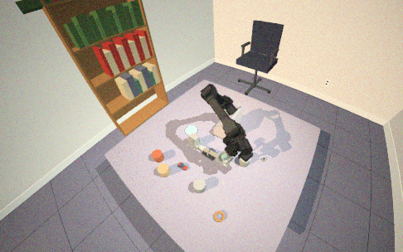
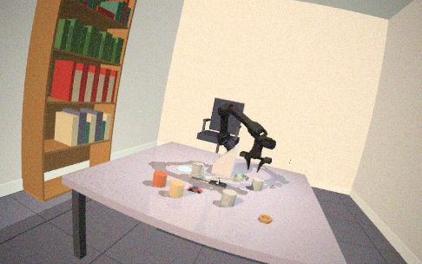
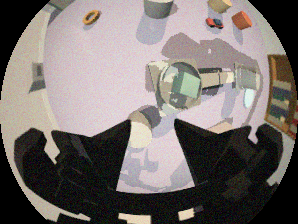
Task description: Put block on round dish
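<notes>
Now: the green block 3 cm ahead of my gripper tip, 6 cm to the right of it and 3 cm below it. Round my gripper tip: yellow cylinder: 34 cm ahead, 29 cm to the right, 8 cm below; round dish: 4 cm behind, 43 cm to the right, 12 cm below; red toy car: 23 cm ahead, 25 cm to the right, 11 cm below.
</notes>
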